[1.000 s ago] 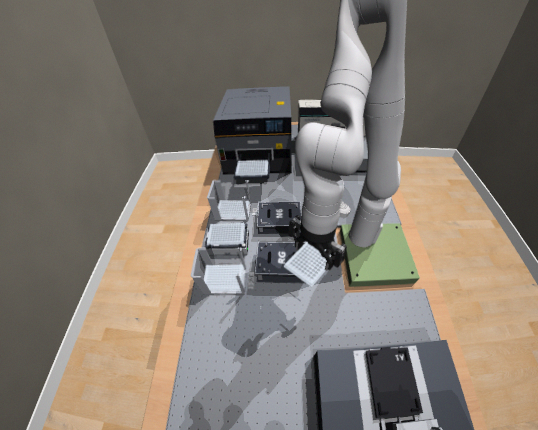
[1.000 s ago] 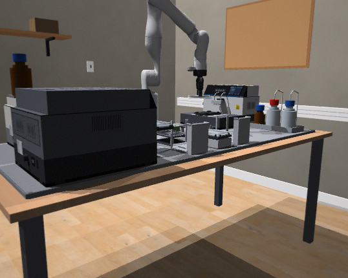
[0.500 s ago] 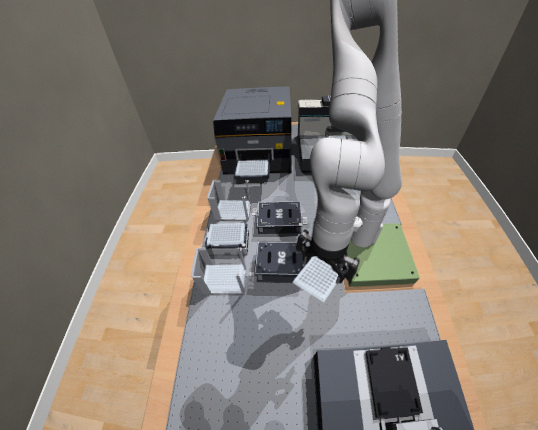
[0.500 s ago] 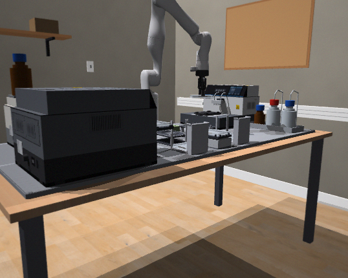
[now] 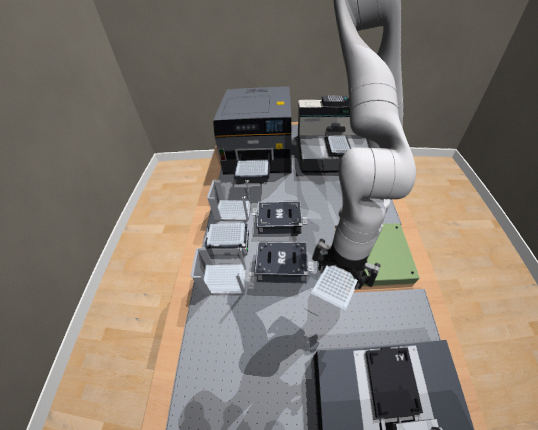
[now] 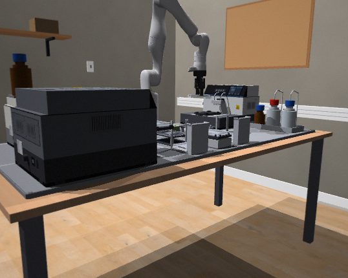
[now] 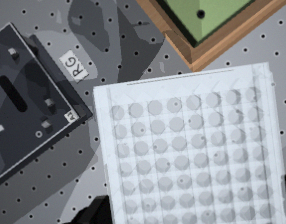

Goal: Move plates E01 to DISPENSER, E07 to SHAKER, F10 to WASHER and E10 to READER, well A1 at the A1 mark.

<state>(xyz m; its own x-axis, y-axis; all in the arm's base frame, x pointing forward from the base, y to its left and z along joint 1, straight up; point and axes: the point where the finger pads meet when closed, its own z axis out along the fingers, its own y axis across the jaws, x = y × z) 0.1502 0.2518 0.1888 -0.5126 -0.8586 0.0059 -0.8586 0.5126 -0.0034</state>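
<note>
My hand is 220 mm to the right of the washer nest, 140 mm above it and 130 mm past it. Round my hand: DONE label 240 mm ahead, 220 mm below, 100 mm to the right; nest RG 160 mm below, 150 mm to the right, 140 mm ahead; A1 corner mark 160 mm below, 100 mm to the right, 60 mm ahead.
</note>
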